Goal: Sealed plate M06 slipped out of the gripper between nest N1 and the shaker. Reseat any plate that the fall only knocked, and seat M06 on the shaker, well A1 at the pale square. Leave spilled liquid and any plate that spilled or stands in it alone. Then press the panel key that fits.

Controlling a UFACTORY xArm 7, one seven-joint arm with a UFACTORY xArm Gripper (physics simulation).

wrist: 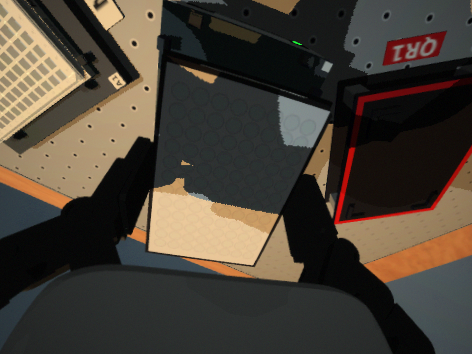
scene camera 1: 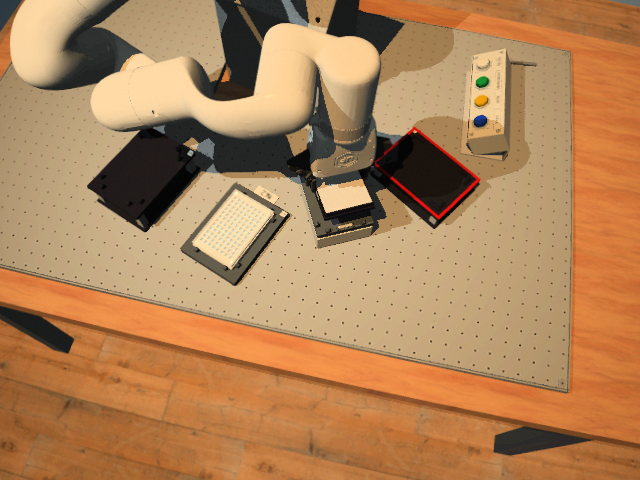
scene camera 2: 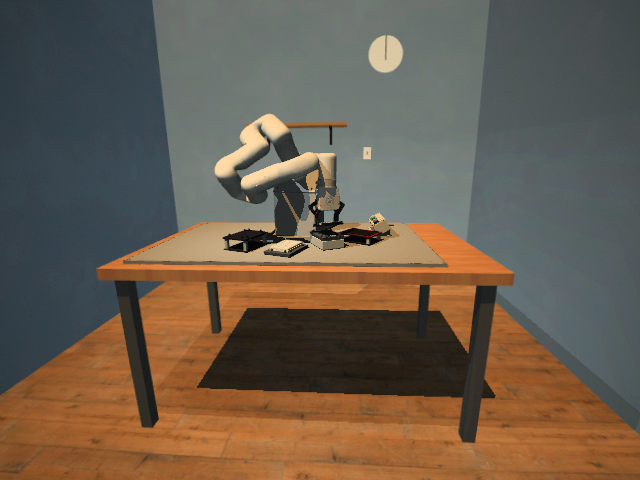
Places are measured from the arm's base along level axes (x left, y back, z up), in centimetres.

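Pixels of known places: gripper, fingertip midpoint: (wrist: 226, 175) (scene camera 1: 336, 179).
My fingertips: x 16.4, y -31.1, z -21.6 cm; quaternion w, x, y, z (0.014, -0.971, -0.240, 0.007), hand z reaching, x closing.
Observation:
Ahead of a thing's pixels: the offset from my fingertips to its middle. "*": to the spot under its first point.
My gripper (scene camera 1: 341, 180) (scene camera 2: 328, 219) (wrist: 226, 175) is shut on a sealed plate @(dx +0.5, dy -0.9, dz +0.0 cm) (scene camera 1: 345, 197) (scene camera 2: 328, 226) (wrist: 215, 165) with a pale top and dark rim. It holds the plate roughly level, low over the shaker (scene camera 1: 330, 241) (scene camera 2: 330, 244) (wrist: 225, 62), apparently with a small gap. A pale square @(* dx +1.0, dy +7.7, dz -4.3 cm) (wrist: 327, 66) shows at a shaker corner in the wrist view. Much of the shaker top is hidden under the plate. A white well plate @(dx -16.4, dy -9.3, dz -7.1 cm) (scene camera 1: 232, 227) (wrist: 30, 65) lies in a grey nest @(dx -16.4, dy -9.3, dz -8.6 cm) (scene camera 1: 263, 238) (wrist: 67, 107) left of the shaker. The lettering M06 cannot be read.
A raised black stand (scene camera 1: 144, 180) (scene camera 2: 247, 235) is at the left. The red-edged QR1 stand (scene camera 1: 459, 198) (scene camera 2: 364, 235) (wrist: 349, 160) is close to the shaker's right. The key panel @(dx +26.1, dy +28.4, dz -5.6 cm) (scene camera 1: 491, 145) (scene camera 2: 381, 226) stands behind it, with white, green, yellow and blue keys.

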